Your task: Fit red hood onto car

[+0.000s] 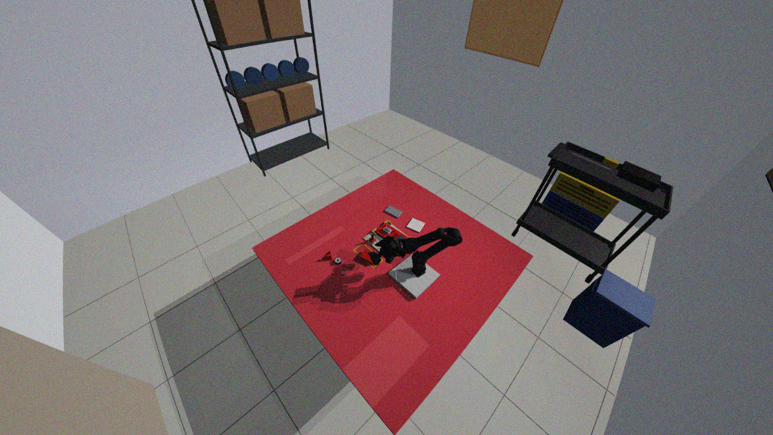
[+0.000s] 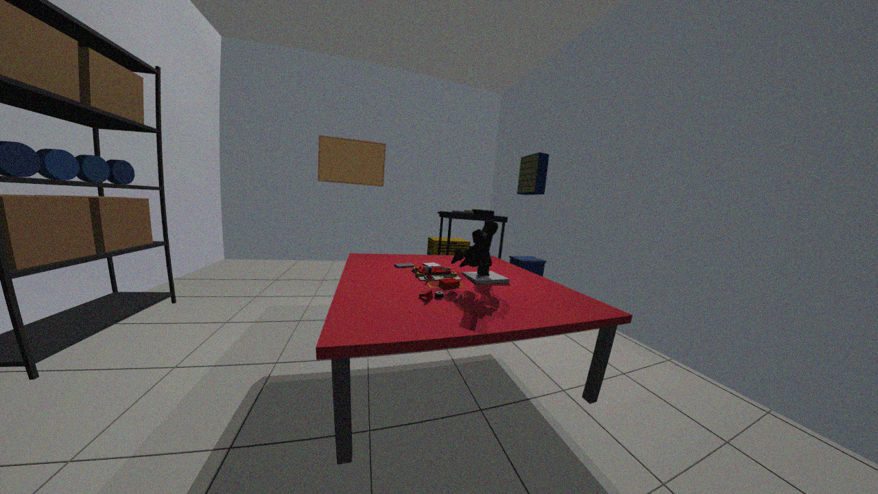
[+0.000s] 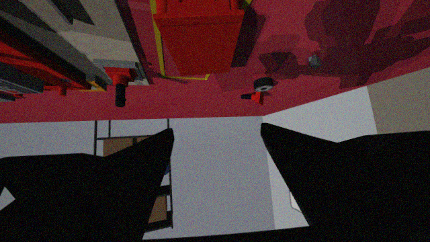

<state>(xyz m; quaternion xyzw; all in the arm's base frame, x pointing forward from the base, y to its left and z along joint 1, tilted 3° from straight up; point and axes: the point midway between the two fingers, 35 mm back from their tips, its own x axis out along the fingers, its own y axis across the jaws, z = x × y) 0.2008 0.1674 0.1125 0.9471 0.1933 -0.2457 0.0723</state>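
My gripper tip is now 100 mm above the red hood and 30 mm short of it. Also, from my gripper tip: pale jig 200 mm to the right, 100 mm below, 80 mm ahead; then black wheel 170 mm to the left, 110 mm ahead, 100 mm below; then white plate 420 mm to the right, 110 mm below, 70 mm ahead.
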